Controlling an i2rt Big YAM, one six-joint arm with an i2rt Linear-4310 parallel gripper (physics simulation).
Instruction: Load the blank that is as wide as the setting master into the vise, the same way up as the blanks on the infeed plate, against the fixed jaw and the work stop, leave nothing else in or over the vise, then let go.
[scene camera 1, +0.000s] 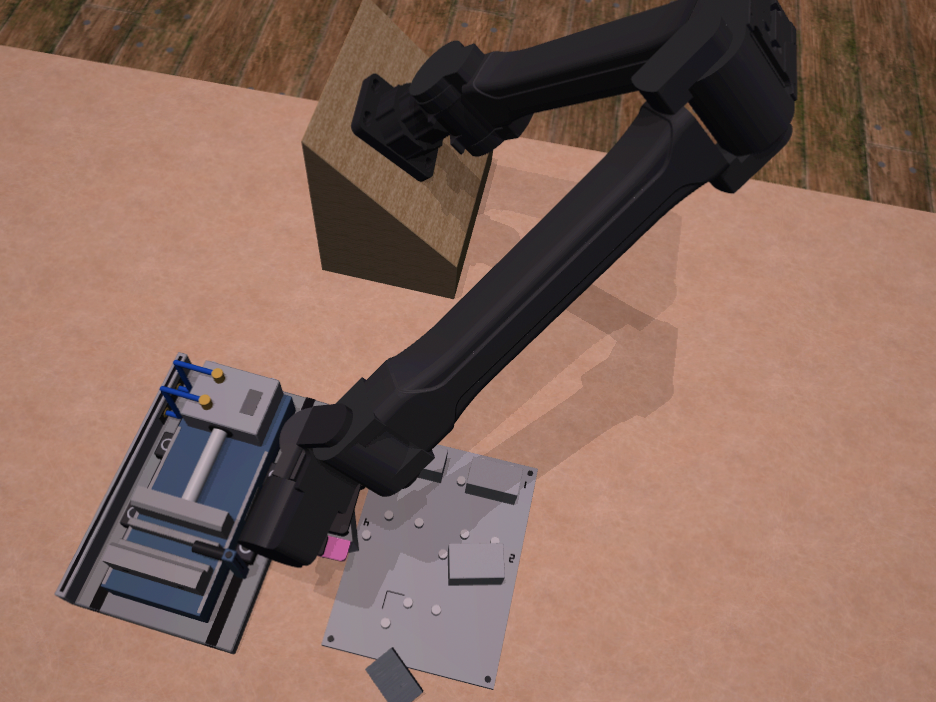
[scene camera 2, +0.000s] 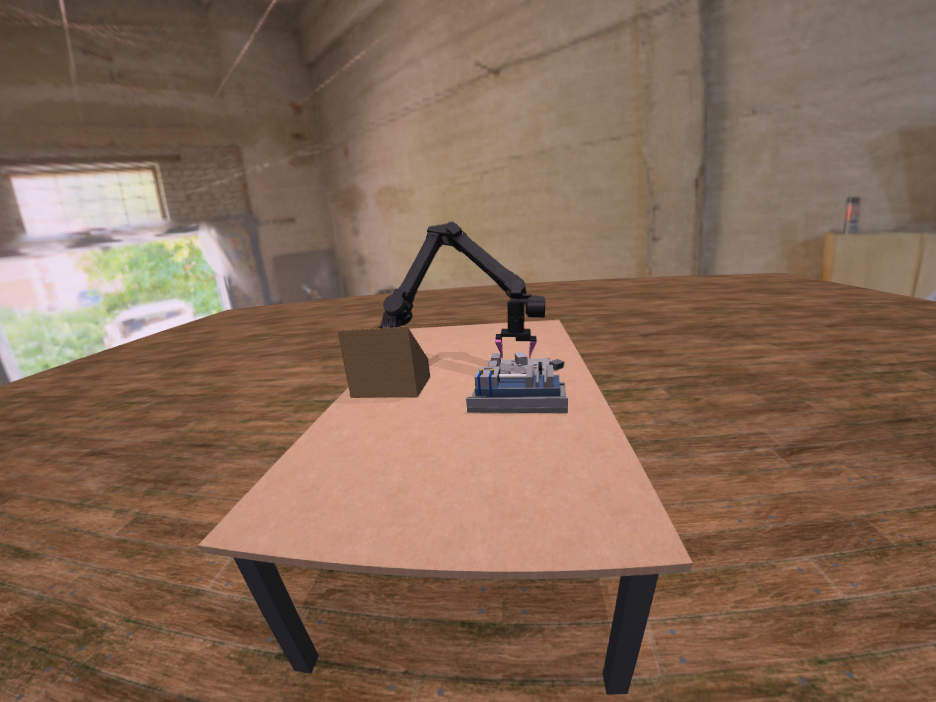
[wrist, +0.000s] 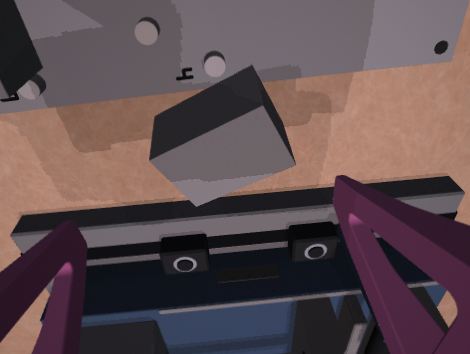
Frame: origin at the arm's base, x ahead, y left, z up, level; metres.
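Seen in the pictures: gripper, fingertip midpoint: (scene camera 2: 515, 358) (wrist: 208, 210); arm's base, link origin: (scene camera 1: 394, 131) (scene camera 2: 387, 342).
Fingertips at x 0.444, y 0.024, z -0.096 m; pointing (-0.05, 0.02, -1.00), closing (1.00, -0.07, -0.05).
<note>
Offsets run from my fingertips to a thing's top centre. "pt": to the spot under its first point.
My gripper (scene camera 1: 336, 547) (scene camera 2: 515, 355) (wrist: 208, 210) is open and empty, above the strip between the vise {dx -0.003, dy -0.161, dz +0.015 m} (scene camera 1: 200, 603) (scene camera 2: 517, 391) (wrist: 225, 325) and the infeed plate {dx +0.015, dy +0.109, dz -0.076 m} (scene camera 1: 423, 657) (wrist: 310, 35). A loose grey block {dx +0.007, dy -0.008, dz -0.039 m} (wrist: 220, 150) lies turned at an angle in that strip, below and between the fingers in the wrist view; the arm hides it in scene camera 1. Grey blanks {dx -0.073, dy +0.163, dz -0.040 m} (scene camera 1: 493, 479) {dx +0.027, dy +0.155, dz -0.040 m} (scene camera 1: 476, 562) sit by marks 1 and 2; another blank {dx -0.084, dy +0.073, dz -0.040 m} (scene camera 1: 433, 465) is partly hidden. The vise's jaws (scene camera 1: 179, 507) (scene camera 1: 154, 565) stand apart, with thin strips and the work stop's dark rod {dx +0.073, dy -0.119, dz +0.012 m} (scene camera 1: 207, 549) between them.
A dark grey block {dx +0.158, dy +0.088, dz -0.049 m} (scene camera 1: 393, 674) lies at an angle by the infeed plate's lower edge. Small round pins (scene camera 1: 407, 602) (wrist: 147, 31) stand up from the plate. Blue hoses {pt dx -0.117, dy -0.188, dz +0.026 m} (scene camera 1: 195, 368) rise at the vise's end. The wooden arm base (scene camera 1: 385, 226) (scene camera 2: 381, 362) stands farther back.
</note>
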